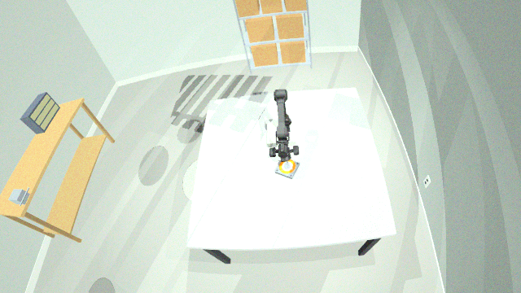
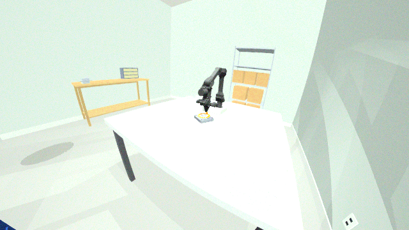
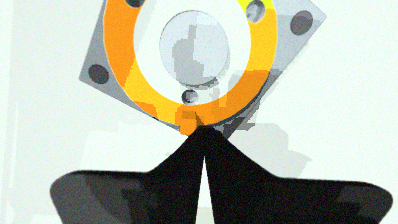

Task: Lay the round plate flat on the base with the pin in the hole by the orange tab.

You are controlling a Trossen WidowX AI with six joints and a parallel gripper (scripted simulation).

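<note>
Right now my gripper tip is 5 cm short of the square grey base, 1 cm to the right of it and 2 cm above it.
</note>
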